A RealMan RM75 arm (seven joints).
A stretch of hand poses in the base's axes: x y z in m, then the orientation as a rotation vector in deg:
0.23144, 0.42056, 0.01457, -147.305, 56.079, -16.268
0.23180, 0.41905, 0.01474, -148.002, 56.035, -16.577
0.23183, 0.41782, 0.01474, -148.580, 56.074, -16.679
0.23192, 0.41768, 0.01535, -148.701, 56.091, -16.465
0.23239, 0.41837, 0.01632, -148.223, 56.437, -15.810
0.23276, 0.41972, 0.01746, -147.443, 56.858, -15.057
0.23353, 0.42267, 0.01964, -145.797, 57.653, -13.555
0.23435, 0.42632, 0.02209, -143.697, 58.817, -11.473
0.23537, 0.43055, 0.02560, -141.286, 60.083, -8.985
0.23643, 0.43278, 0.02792, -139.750, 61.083, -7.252
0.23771, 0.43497, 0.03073, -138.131, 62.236, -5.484
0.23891, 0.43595, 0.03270, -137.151, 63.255, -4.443
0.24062, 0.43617, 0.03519, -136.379, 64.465, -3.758
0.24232, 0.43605, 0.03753, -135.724, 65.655, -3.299
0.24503, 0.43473, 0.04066, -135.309, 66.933, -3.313
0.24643, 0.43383, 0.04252, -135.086, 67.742, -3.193
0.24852, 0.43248, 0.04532, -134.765, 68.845, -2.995
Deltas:
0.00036, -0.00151, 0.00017, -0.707, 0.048, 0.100
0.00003, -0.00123, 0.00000, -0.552, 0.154, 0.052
0.00009, -0.00014, 0.00061, -0.040, 0.179, 0.036
0.00047, 0.00069, 0.00097, 0.561, 0.314, -0.225
0.00037, 0.00135, 0.00114, 0.840, 0.288, -0.314
0.00077, 0.00295, 0.00218, 1.756, 0.547, -0.621
0.00082, 0.00365, 0.00245, 2.239, 0.871, -0.886
0.00102, 0.00423, 0.00351, 2.586, 1.089, -0.977
0.00106, 0.00223, 0.00232, 1.624, 0.872, -0.738
0.00128, 0.00219, 0.00281, 1.644, 0.938, -0.864
0.00120, 0.00098, 0.00197, 0.883, 0.664, -0.745
0.00171, 0.00022, 0.00249, 0.524, 0.578, -0.881
0.00170, -0.00012, 0.00234, 0.347, 0.473, -0.878
0.00271, -0.00132, 0.00313, -0.046, 0.288, -0.952
0.00140, -0.00090, 0.00186, -0.024, 0.279, -0.566
0.00209, -0.00135, 0.00280, -0.013, 0.398, -0.770

